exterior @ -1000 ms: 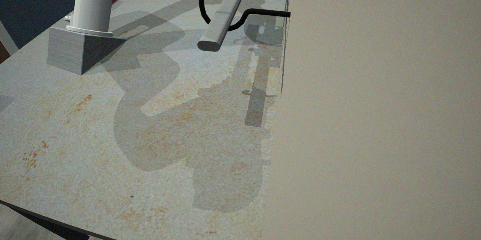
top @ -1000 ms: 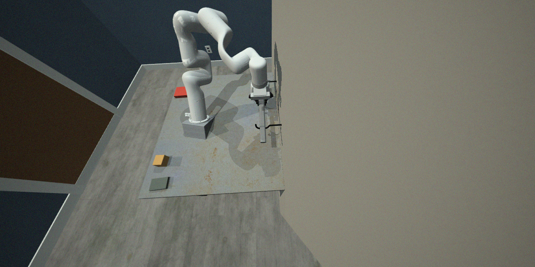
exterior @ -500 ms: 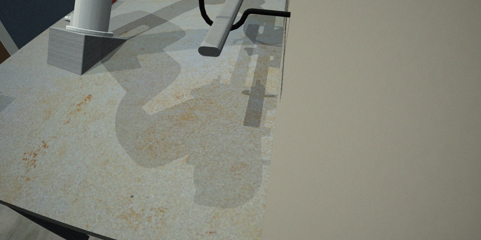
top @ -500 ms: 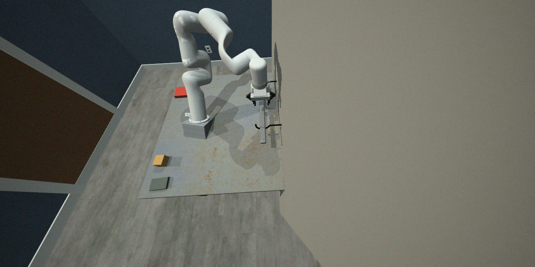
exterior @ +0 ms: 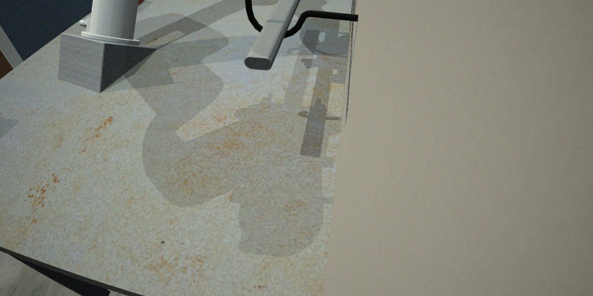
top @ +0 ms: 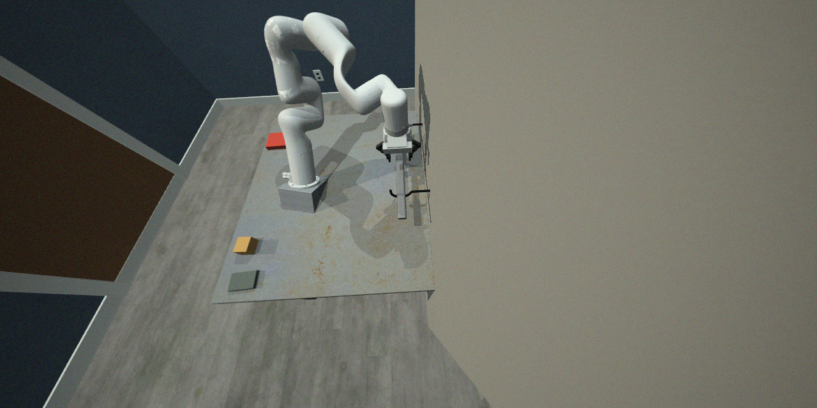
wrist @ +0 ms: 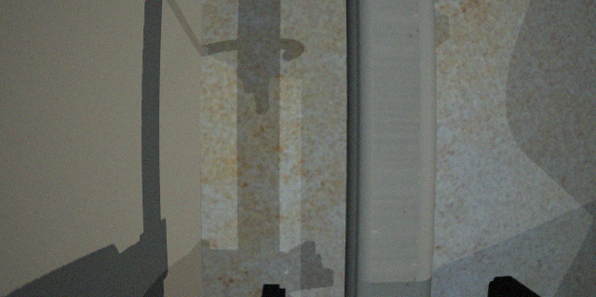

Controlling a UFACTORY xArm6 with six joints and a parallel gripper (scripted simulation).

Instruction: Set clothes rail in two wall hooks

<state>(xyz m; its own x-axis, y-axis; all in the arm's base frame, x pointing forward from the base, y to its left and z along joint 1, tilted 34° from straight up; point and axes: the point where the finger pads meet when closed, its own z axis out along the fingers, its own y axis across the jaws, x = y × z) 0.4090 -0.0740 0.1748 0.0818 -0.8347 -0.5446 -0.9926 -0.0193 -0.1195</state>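
My gripper is now 2 cm above the clothes rail. From my hand the other things lie so: orange block 59 cm behind, 31 cm to the right, 17 cm below; then beige wall 12 cm ahead, 1 cm to the left, 23 cm above; then red block 63 cm behind, 22 cm to the left, 18 cm below.
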